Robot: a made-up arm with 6 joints.
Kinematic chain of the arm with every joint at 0, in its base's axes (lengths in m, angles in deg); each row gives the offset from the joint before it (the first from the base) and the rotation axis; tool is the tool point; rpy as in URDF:
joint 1: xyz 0 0 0.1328 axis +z
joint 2: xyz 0 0 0 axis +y
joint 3: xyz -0.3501 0 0.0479 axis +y
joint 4: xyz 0.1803 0 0.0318 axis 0.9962 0 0.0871
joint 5: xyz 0 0 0 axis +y
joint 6: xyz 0.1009 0 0.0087 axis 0.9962 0 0.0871
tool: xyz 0 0 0 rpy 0 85 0
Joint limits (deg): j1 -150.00..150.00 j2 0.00..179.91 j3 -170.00..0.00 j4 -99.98..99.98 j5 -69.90..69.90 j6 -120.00..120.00
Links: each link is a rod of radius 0.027 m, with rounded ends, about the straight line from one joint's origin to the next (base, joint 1, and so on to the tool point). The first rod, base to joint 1, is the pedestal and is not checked.
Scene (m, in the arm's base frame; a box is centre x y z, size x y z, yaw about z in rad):
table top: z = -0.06
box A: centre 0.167 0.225 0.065 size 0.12 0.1 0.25 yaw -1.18
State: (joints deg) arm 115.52 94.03 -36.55 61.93 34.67 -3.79
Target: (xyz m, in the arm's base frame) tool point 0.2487 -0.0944 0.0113
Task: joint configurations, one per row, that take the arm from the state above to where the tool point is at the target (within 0.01 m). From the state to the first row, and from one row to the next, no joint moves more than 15 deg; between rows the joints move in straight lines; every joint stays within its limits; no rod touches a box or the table.
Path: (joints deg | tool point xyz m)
1: 102.29 92.57 -32.25 63.53 25.89 -3.88 | -0.0848 0.2026 0.2534
2: 89.05 91.10 -27.95 65.12 17.10 -3.96 | -0.0237 0.2052 0.2466
3: 75.82 89.64 -23.66 66.72 8.32 -4.05 | 0.0338 0.1891 0.2410
4: 62.58 88.17 -19.36 68.32 -0.47 -4.13 | 0.0818 0.1563 0.2369
5: 49.35 86.71 -15.06 69.91 -9.25 -4.22 | 0.1153 0.1110 0.2344
6: 36.12 85.24 -10.76 71.51 -18.04 -4.30 | 0.1311 0.0589 0.2337
7: 25.32 97.35 -15.80 70.19 -16.14 -4.20 | 0.1759 0.0540 0.2078
8: 14.52 109.45 -20.84 68.88 -14.24 -4.10 | 0.2166 0.0322 0.1709
9: 3.72 121.56 -25.87 67.56 -12.34 -4.00 | 0.2456 -0.0040 0.1244
10: -7.08 133.66 -30.91 66.24 -10.44 -3.89 | 0.2574 -0.0488 0.0704
11: -17.87 145.77 -35.95 64.93 -8.54 -3.79 | 0.2487 -0.0944 0.0113

